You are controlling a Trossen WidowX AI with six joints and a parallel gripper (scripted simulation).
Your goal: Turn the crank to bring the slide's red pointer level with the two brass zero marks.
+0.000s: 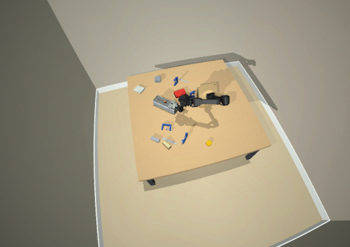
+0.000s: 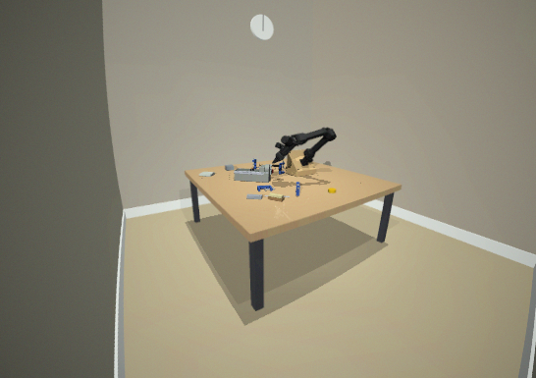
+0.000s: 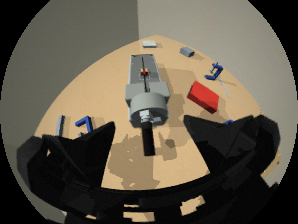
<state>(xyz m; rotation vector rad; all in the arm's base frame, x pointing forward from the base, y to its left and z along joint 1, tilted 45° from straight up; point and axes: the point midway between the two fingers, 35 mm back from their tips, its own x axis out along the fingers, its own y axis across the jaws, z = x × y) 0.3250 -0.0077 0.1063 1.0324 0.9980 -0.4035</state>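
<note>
My gripper tip is 1 cm past the dark crank handle, 2 cm to the right of it and 3 cm above it. Also, from my gripper tip: red pointer 11 cm ahead, 11 cm to the right, 6 cm below; then tan block 20 cm ahead, 32 cm to the left, 13 cm below; then yellow disc 19 cm behind, 41 cm to the left, 14 cm below.
</note>
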